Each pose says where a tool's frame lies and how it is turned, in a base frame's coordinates. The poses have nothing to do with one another.
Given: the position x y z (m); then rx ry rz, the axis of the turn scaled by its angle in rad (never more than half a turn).
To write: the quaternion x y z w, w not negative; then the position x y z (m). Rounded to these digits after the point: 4 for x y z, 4 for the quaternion.
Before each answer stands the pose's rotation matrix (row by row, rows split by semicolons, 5 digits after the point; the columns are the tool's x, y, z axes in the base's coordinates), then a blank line. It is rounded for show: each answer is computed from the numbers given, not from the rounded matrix.
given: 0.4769 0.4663 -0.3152 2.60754 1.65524 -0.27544
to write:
0.41455 0.90104 -0.12756; 0.89379 -0.42950 -0.12909; -0.17110 -0.06050 -0.98339

0.8408 0.5337 -0.0888 0.0204 0.4769 0.4663 -0.3152
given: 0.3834 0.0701 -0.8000 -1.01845 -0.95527 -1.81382
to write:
-0.32984 0.90450 0.27033; -0.28877 -0.36930 0.88330; 0.89878 0.21328 0.38301

-0.4051 -0.3800 -0.7215 0.4135 0.3834 0.0701 -0.8000
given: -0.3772 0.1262 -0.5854 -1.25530 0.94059 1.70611
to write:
-0.18664 -0.90938 -0.37175; 0.17109 -0.40270 0.89920; -0.96742 0.10423 0.23074

-0.4963 0.3719 0.6746 0.4004 -0.3772 0.1262 -0.5854
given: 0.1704 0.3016 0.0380 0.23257 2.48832 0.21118
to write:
-0.79042 0.11630 0.60142; 0.21599 0.97167 0.09597; -0.57322 0.20576 -0.79314

0.0881 0.9428 0.0800 0.3115 0.1704 0.3016 0.0380
